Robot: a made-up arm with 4 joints.
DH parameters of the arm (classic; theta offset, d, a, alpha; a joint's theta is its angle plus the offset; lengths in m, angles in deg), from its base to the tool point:
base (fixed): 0 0.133 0.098 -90
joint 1: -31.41 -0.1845 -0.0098 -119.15
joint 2: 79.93 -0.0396 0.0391 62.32
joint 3: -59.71 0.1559 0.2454 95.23
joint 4: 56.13 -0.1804 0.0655 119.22
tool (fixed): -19.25 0.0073 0 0
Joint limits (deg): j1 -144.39..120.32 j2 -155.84..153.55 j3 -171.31..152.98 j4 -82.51..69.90
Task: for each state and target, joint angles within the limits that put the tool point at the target. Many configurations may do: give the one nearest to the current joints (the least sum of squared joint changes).
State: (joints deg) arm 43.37 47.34 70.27 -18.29
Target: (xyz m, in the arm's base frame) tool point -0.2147 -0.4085 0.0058
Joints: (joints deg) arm 48.91 89.52 80.41 -30.76
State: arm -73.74 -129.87 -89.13 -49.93
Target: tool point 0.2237 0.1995 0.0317
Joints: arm -125.32 -83.36 -88.74 -26.53
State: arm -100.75 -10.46 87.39 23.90
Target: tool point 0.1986 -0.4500 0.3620
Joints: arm -98.79 -7.62 93.14 32.29
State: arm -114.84 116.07 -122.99 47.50
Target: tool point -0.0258 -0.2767 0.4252
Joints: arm -84.21 72.33 -154.44 48.30
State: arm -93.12 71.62 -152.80 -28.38
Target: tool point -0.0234 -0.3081 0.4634
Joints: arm -55.32 87.37 -128.75 -19.49
